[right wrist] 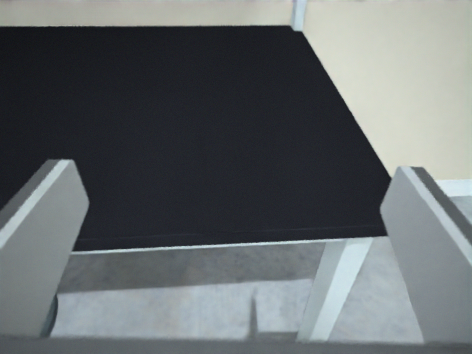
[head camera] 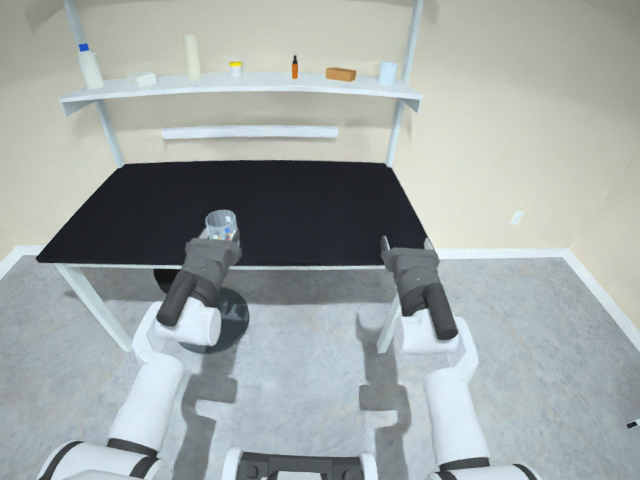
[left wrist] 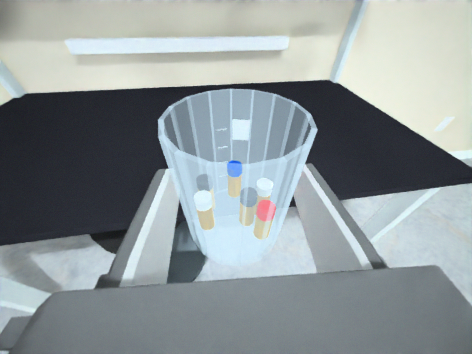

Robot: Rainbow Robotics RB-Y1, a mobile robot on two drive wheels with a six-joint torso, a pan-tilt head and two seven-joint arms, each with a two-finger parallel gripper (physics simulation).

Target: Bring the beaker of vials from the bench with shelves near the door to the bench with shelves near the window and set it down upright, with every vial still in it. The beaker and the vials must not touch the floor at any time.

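Observation:
My left gripper (head camera: 221,238) (left wrist: 236,178) is shut on the clear beaker (head camera: 220,222) (left wrist: 235,150), one finger on each side. The beaker is upright. Several vials with blue, white, grey and red caps, such as the blue-capped vial (left wrist: 234,179), stand inside it. In the left wrist view floor shows through and around the beaker's lower part, at the front edge of the bench with the black top (head camera: 289,206) (left wrist: 100,150) (right wrist: 200,125). My right gripper (head camera: 407,245) (right wrist: 235,185) is open and empty near the bench's front right corner.
A shelf (head camera: 248,84) above the bench holds bottles, boxes and a cup (head camera: 387,73). A pale bar (head camera: 248,132) runs along the wall below it. A dark round stool base (head camera: 235,315) stands on the floor under the left arm. A bench leg (head camera: 386,330) (right wrist: 335,290) is below the right gripper.

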